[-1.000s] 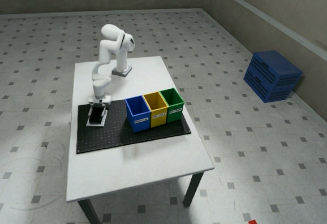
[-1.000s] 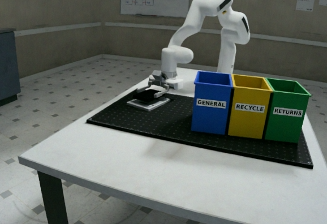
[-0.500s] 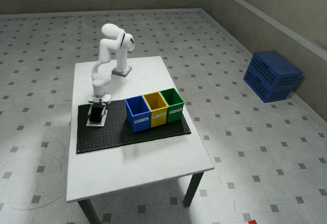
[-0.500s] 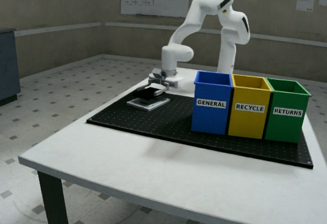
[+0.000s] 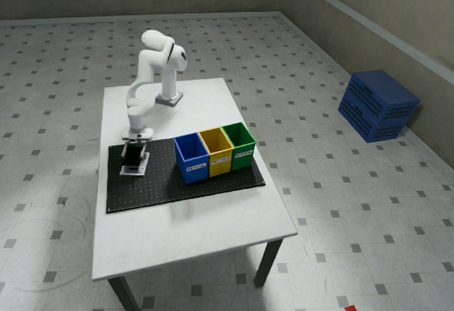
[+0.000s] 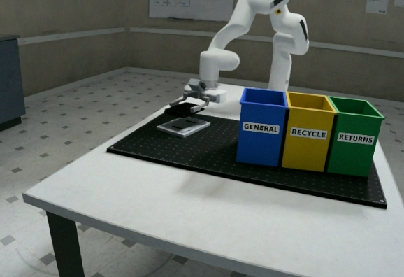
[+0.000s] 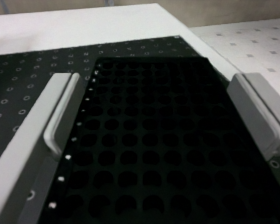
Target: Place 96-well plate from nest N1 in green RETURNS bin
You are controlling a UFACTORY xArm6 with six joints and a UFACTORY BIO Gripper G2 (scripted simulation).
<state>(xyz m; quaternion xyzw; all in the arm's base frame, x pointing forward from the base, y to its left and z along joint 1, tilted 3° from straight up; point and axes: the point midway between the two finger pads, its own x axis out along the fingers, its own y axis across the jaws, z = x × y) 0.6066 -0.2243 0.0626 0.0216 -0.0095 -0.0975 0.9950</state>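
My hand is 70 mm above the plate nest N1. From my hand the other things lie so: blue general bin (290 mm to the left, 80 mm ahead, 10 mm above); yellow recycle bin (420 mm to the left, 50 mm ahead, 10 mm above); black 96-well plate (10 mm below).
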